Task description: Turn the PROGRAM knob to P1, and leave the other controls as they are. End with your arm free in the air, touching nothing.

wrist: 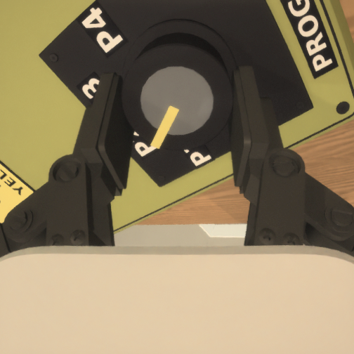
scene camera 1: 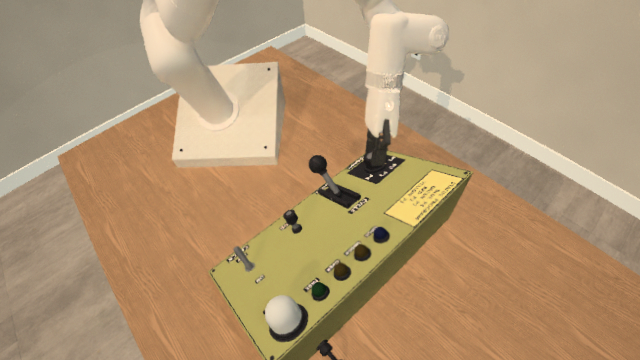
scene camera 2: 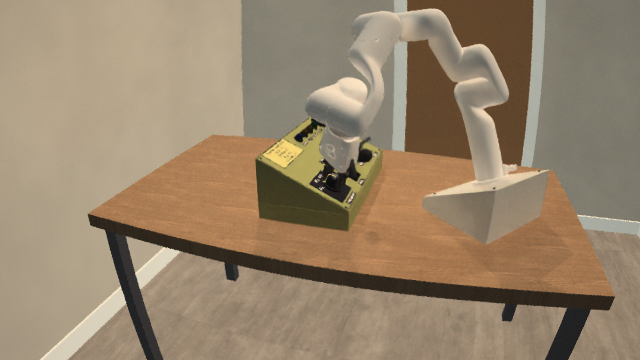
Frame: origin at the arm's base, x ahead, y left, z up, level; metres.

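Seen in the pictures: gripper, between the fingertips: [scene camera 1: 374, 159] [scene camera 2: 333, 180]; arm's base, origin of its link: [scene camera 1: 218, 111] [scene camera 2: 491, 181].
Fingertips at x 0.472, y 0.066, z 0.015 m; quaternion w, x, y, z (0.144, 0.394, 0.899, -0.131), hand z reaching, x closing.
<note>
Offsets run from my fingertips to a thing's middle. "spot": to the spot under its first point.
The PROGRAM knob @[0.000 m ahead, 0.001 m right, 0.002 m down] [scene camera 1: 370, 158] [scene camera 2: 333, 182] [wrist: 177, 100] is round and black with a grey cap and a yellow pointer [wrist: 164, 127]. It sits on a black plate @[spot: 0.017 m back, 0.037 m right, 0.024 m down] [scene camera 1: 359, 173] [wrist: 280, 92] at one end of the green sloped console @[0.028 m ahead, 0.192 m right, 0.025 m down] [scene camera 1: 310, 250] [scene camera 2: 300, 197] [wrist: 40, 115]. In the wrist view the pointer's tip is at the right edge of the P2 label [wrist: 143, 145], on the side toward the P1 label [wrist: 200, 157], short of P1. My gripper [scene camera 1: 377, 159] [scene camera 2: 341, 179] [wrist: 178, 95] is shut on the knob, one finger on each side. The P3 label is partly hidden by a finger.
The black-balled CYCLE lever @[0.084 m back, 0.106 m right, 0.035 m up] [scene camera 1: 318, 164] stands beside the knob's plate. Farther along are a small black-capped control @[0.051 m back, 0.236 m right, 0.004 m down] [scene camera 1: 290, 217], a grey toggle @[0.087 m back, 0.351 m right, 0.002 m up] [scene camera 1: 244, 259], a white dome @[spot: 0.073 m ahead, 0.397 m right, 0.097 m up] [scene camera 1: 283, 314] and a row of dark lamps. A yellow card @[0.144 m ahead, 0.069 m right, 0.051 m up] [scene camera 1: 424, 198] [scene camera 2: 283, 153] lies on the console.
</note>
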